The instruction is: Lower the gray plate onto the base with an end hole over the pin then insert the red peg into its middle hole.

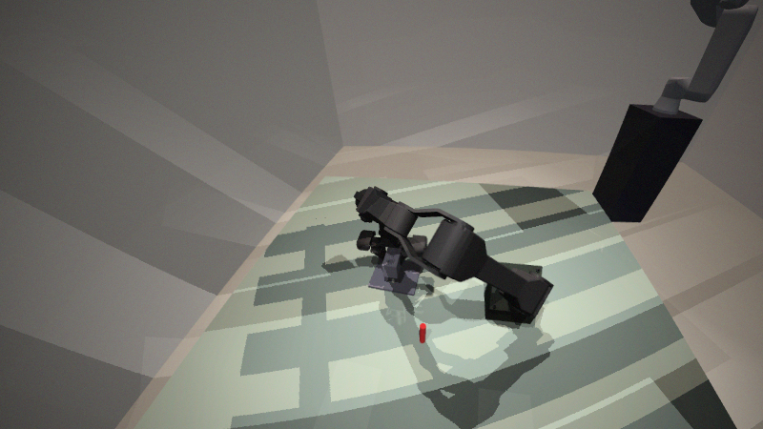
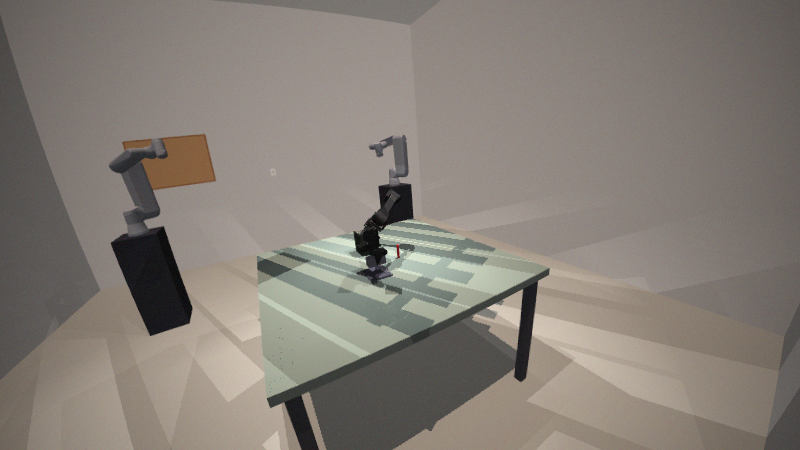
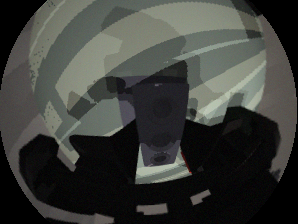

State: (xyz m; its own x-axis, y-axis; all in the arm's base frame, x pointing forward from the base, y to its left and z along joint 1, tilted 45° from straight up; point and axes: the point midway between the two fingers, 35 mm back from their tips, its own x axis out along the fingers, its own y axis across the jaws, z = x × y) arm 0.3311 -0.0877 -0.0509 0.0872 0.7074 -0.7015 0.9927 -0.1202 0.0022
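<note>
Now: the base 50 mm below my gripper tip and 10 mm to the left of it. The rest, counted from my gripper tip: gray plate: 30 mm above; then red peg: 200 mm to the left, 90 mm behind, 20 mm below.
</note>
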